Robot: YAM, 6 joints.
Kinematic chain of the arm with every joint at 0, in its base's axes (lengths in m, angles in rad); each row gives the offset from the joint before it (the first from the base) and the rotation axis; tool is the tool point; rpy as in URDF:
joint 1: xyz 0 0 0.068 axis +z
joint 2: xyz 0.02 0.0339 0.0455 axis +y
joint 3: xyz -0.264 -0.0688 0 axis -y
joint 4: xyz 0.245 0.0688 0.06 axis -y
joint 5: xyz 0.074 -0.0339 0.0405 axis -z
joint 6: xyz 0.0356 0 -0.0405 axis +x
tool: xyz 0 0 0 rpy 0 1.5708 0
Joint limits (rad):
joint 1: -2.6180..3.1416
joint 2: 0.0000..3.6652
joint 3: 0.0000..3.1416
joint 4: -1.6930..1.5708
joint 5: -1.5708..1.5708
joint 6: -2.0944..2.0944
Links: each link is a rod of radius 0.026 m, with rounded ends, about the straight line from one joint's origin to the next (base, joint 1, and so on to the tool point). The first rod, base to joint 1, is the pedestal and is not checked.
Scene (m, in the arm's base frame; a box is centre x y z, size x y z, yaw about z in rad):
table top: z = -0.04
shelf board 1: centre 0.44 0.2 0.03 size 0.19 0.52 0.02 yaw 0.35
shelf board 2: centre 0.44 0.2 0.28 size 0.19 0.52 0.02 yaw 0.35
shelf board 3: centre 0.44 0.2 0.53 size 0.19 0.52 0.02 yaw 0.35
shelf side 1: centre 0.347 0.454 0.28 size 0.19 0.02 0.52 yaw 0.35
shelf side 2: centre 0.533 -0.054 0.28 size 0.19 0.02 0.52 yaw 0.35
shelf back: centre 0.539 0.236 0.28 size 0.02 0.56 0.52 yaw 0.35
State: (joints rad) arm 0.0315 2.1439 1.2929 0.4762 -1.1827 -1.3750
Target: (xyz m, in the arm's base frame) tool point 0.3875 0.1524 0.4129
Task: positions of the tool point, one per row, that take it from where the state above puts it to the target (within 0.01 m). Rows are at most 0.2 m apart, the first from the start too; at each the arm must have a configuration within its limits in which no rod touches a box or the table.
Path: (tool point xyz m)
1: 0.3890 0.0191 0.1631
2: 0.3211 0.0002 0.1586
3: 0.3197 0.0593 0.2851
4: 0.2539 0.1036 0.4129
5: 0.3208 0.1269 0.4222
6: 0.3875 0.1524 0.4129

